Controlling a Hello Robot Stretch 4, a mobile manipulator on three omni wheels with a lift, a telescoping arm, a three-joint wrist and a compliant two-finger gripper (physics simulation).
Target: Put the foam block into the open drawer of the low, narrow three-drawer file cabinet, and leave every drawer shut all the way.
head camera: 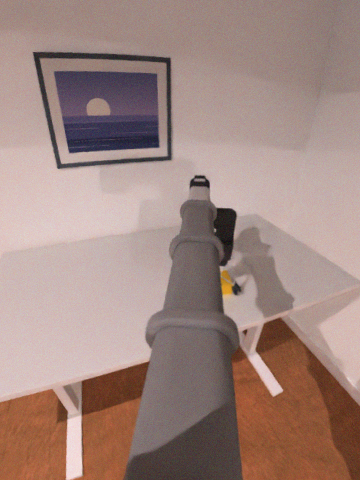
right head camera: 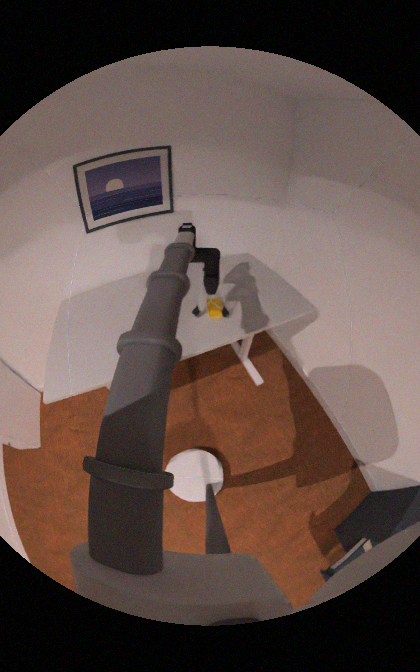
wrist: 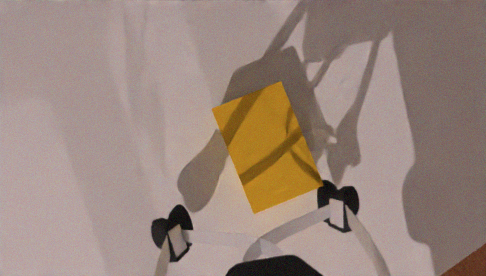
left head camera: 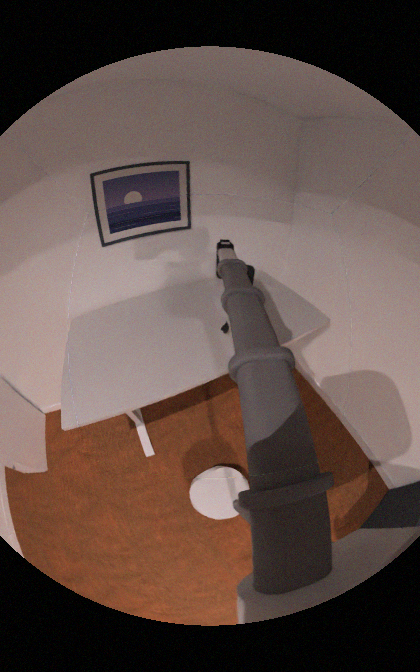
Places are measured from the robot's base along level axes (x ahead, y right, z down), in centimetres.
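Pixels of known places: gripper, between the fingertips: (wrist: 254,209).
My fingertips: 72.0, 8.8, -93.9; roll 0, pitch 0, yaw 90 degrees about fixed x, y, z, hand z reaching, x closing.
Behind a point stands the place of what it marks, as x, y, z.
The yellow foam block (head camera: 227,283) @(74.2, 12.5, -96.8) (right head camera: 214,308) (wrist: 267,147) @(77.3, 10.7, -96.8) lies on the white table (head camera: 75,310) @(59.2, -41.2, -92.3) (left head camera: 125,355) (right head camera: 85,345). My gripper (right head camera: 210,312) (wrist: 254,209) @(72.0, 8.8, -93.9) is open and points down above the table. In the wrist view the block lies ahead of the two fingertips, its near right corner beside the right fingertip; nothing is held. In the head view the arm hides part of the block and gripper. A dark box-like thing (left head camera: 395,507) (right head camera: 375,515) is cut off at the lower right; I cannot tell whether it is the file cabinet. No open drawer shows clearly.
My grey telescoping arm (head camera: 195,280) @(29.3, 0.1, -135.6) (left head camera: 265,380) (right head camera: 145,370) reaches over the table. A round white object (left head camera: 219,492) (right head camera: 194,475) is on the brown floor. A thin, light-edged piece (right head camera: 347,557) shows near the dark thing. Walls stand behind and right of the table.
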